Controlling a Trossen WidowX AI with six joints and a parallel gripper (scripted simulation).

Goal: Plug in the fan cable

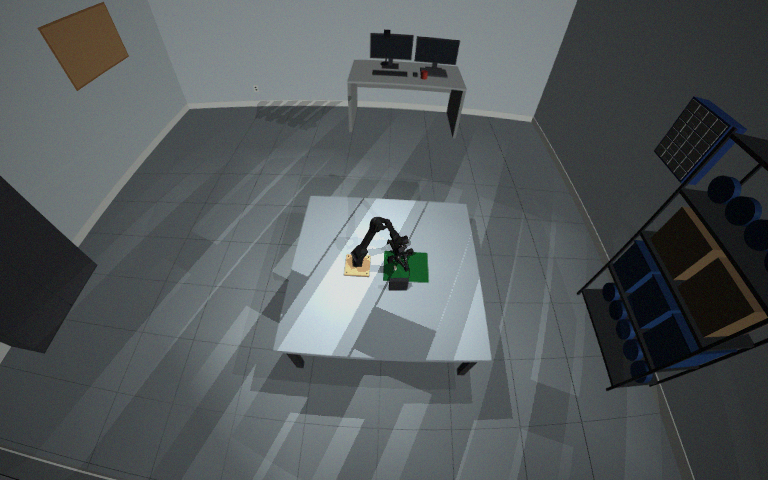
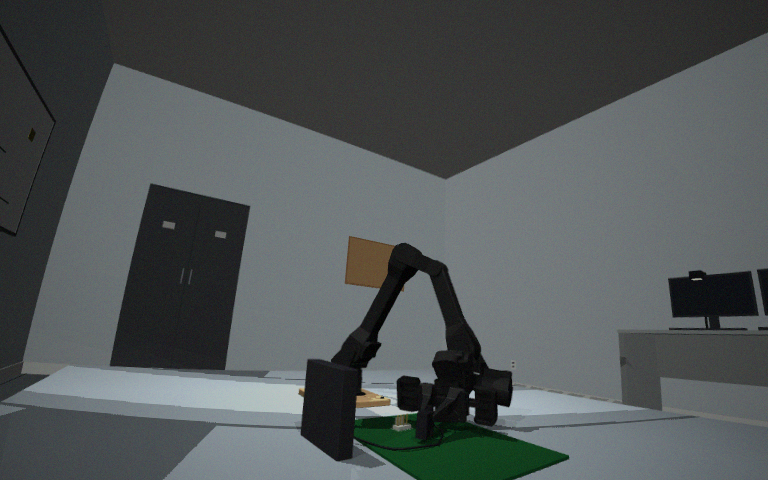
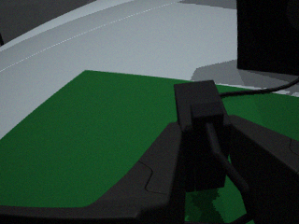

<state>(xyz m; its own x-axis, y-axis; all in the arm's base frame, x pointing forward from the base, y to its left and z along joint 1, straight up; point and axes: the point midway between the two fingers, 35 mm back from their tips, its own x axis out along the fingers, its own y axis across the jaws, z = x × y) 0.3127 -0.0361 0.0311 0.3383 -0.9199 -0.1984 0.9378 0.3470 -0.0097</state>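
The black fan plug lies 1 cm below my gripper tip. Also, from my gripper tip: green board (5 cm below, 3 cm to the left, 1 cm ahead); then black fan (14 cm to the right, 7 cm behind, 2 cm above); then four-pin header (7 cm behind, 4 cm below, 1 cm to the left).
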